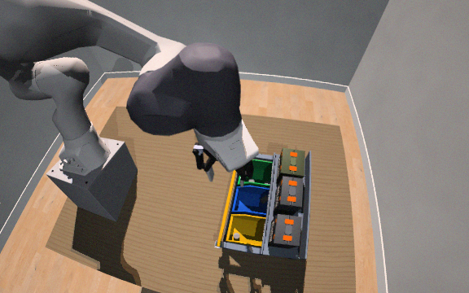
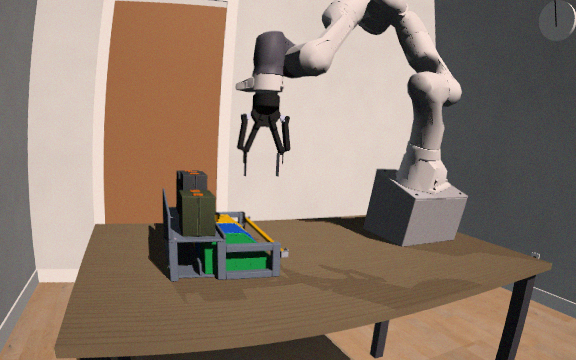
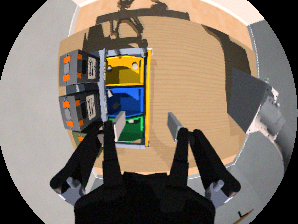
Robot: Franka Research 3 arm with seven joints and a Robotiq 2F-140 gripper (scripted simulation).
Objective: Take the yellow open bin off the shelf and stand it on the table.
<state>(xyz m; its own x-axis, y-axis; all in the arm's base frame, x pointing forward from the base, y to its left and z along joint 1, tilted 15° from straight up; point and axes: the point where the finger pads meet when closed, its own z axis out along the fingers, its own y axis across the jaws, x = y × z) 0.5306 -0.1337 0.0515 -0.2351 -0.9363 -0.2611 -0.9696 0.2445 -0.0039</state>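
Right now my hand is 19 cm above the yellow rail. Also, from my hand: yellow open bin: 7 cm ahead, 13 cm to the right, 21 cm below; blue bin: 10 cm ahead, 2 cm to the right, 21 cm below; green bin: 12 cm ahead, 9 cm to the left, 21 cm below.
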